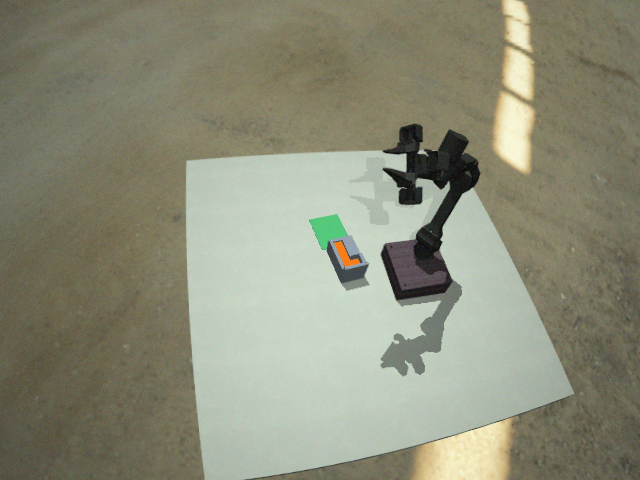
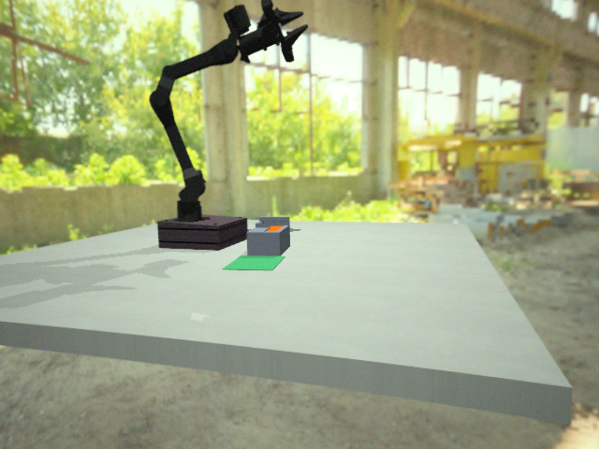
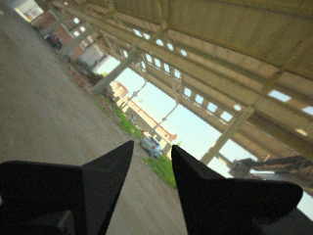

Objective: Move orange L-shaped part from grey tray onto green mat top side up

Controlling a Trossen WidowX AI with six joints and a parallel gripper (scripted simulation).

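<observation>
My gripper tip is now 610 mm above the orange L-shaped part, 150 mm to the left of it and 60 mm past it. From my gripper tip the other things lie so: green mat 680 mm below, 320 mm to the right, 40 mm behind.
</observation>
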